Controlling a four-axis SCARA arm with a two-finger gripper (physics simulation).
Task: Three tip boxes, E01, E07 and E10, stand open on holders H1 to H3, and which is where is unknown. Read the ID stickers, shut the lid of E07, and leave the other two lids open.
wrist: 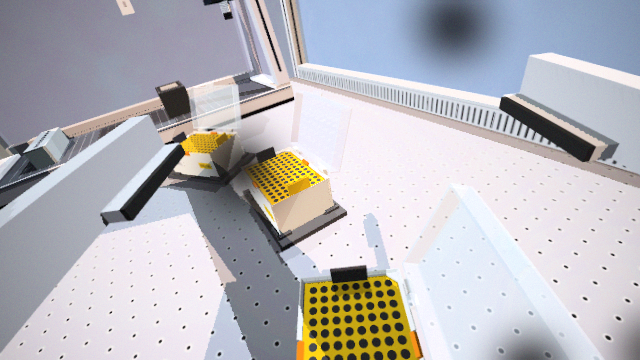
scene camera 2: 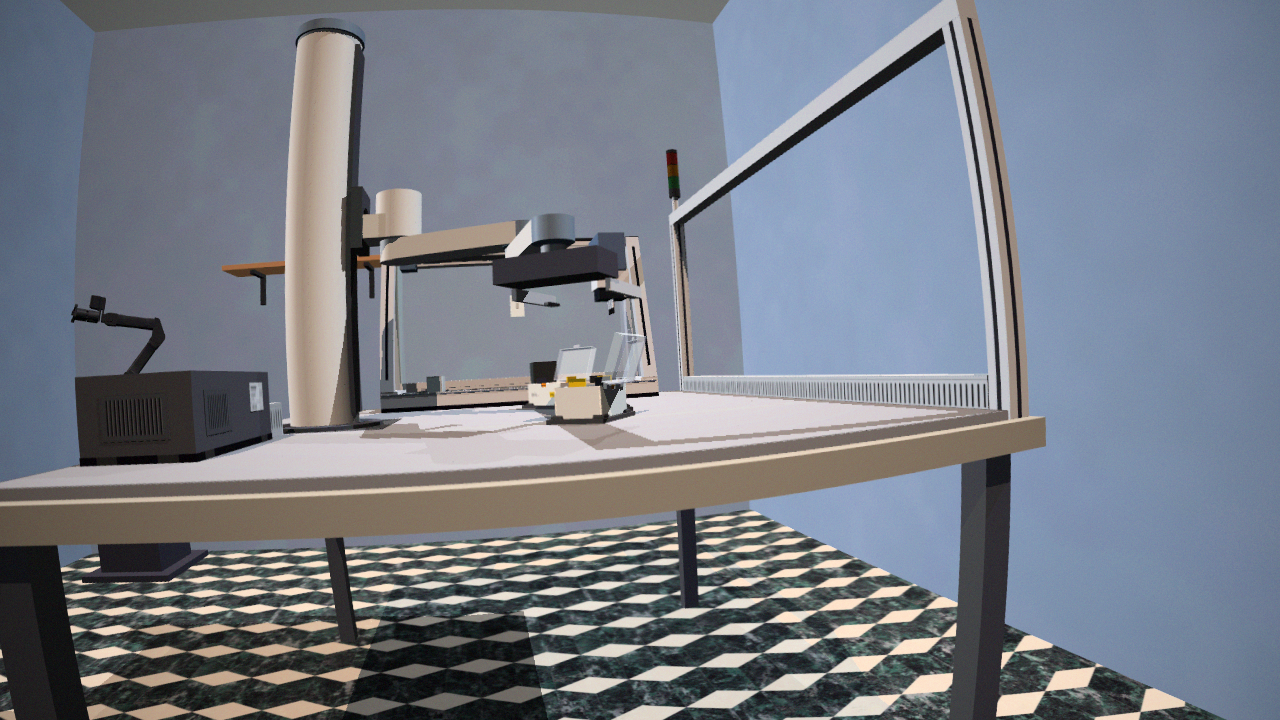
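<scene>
Three tip boxes with yellow racks stand with their clear lids up in the wrist view. The far box is at left, the middle box near the centre, and the near box is cut off by the bottom edge. The far lid, middle lid and near lid are raised. No ID can be read on any sticker. In scene camera 2 the boxes overlap. My gripper is open and empty, above the boxes.
A perforated table top bears the boxes. A framed panel with a slotted rail runs along the right side. A dark block stands on a framed deck behind the far box. The arm's column stands at left.
</scene>
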